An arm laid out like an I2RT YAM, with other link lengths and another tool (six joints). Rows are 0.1 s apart.
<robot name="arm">
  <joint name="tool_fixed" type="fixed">
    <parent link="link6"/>
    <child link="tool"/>
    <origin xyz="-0.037 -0.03 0.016" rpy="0 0.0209 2.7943"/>
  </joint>
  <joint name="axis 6" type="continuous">
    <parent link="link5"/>
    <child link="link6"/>
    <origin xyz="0.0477 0 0.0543" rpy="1.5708 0 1.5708"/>
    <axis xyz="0 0 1"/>
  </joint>
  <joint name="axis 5" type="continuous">
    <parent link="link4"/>
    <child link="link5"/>
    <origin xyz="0.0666 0.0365 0.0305" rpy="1.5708 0 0"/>
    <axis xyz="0 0 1"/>
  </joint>
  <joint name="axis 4" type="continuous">
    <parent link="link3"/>
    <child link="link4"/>
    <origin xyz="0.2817 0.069 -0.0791"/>
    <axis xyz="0 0 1"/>
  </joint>
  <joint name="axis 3" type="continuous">
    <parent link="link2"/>
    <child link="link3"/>
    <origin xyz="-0.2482 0 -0.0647" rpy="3.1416 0 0"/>
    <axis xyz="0 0 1"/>
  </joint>
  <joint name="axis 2" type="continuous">
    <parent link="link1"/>
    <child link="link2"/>
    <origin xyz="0.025 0.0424 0.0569" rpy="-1.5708 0 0"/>
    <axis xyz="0 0 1"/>
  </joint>
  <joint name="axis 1" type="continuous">
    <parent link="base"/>
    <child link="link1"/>
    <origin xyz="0 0 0.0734"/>
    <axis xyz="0 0 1"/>
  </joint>
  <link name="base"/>
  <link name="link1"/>
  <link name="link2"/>
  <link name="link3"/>
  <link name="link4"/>
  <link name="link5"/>
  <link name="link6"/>
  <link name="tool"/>
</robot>
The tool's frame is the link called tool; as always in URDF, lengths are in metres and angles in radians. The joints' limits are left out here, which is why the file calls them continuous.
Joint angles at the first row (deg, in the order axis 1, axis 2, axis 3, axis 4, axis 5, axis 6):
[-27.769, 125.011, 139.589, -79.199, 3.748, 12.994]
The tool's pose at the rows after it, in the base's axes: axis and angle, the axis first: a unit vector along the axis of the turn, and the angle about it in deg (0 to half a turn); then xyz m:
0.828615 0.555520 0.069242 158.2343 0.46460 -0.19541 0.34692
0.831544 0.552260 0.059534 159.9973 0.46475 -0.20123 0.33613
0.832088 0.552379 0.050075 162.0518 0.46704 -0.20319 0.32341
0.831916 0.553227 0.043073 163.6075 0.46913 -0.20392 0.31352
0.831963 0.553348 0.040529 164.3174 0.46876 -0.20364 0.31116
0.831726 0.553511 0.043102 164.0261 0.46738 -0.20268 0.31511
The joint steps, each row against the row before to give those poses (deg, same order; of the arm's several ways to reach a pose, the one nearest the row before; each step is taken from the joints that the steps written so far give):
[-0.830, 1.485, -0.001, -0.786, 0.481, 0.000]
[-0.569, 1.135, -0.046, -0.873, 0.044, -0.022]
[-0.066, 1.359, -0.060, -0.899, 0.000, 0.022]
[0.044, 1.093, 0.002, -0.656, 0.000, -0.001]
[0.000, 0.217, -0.004, -0.545, -0.066, 0.023]
[0.000, -0.459, 0.020, -0.086, -0.131, -0.022]

